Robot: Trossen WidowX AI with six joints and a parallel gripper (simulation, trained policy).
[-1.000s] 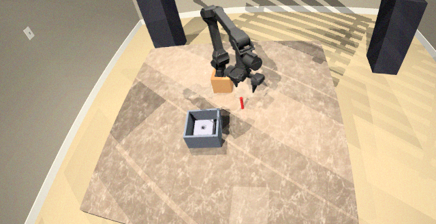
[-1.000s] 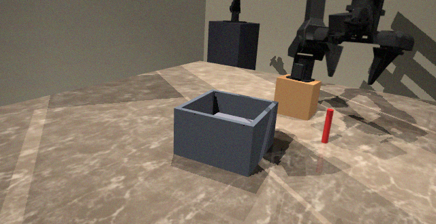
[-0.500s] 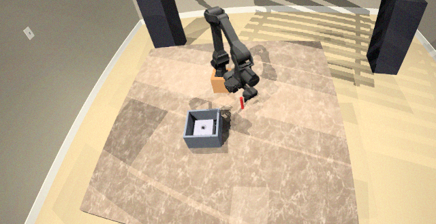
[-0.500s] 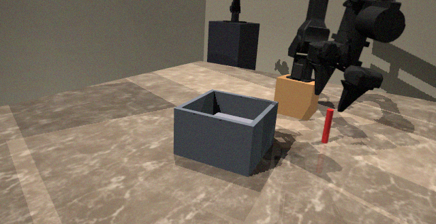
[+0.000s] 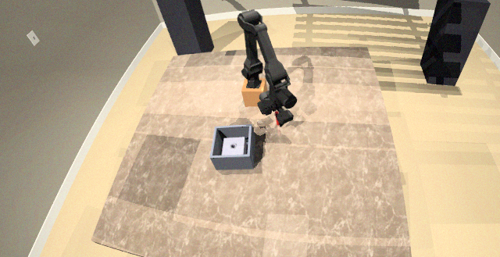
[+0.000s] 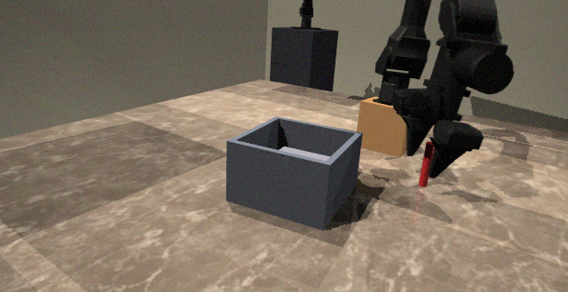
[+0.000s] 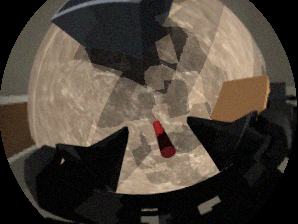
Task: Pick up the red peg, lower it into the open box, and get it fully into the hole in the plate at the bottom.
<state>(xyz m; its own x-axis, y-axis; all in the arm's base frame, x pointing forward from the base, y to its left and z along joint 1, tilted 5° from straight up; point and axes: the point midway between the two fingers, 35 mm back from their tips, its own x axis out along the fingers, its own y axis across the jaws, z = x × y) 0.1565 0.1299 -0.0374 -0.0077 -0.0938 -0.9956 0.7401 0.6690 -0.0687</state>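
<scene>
The red peg lies 1 cm behind my gripper tip and 1 cm to the left of it. The rest, counted from my gripper tip: blue-grey box: 17 cm ahead, 14 cm to the right, 1 cm below.
</scene>
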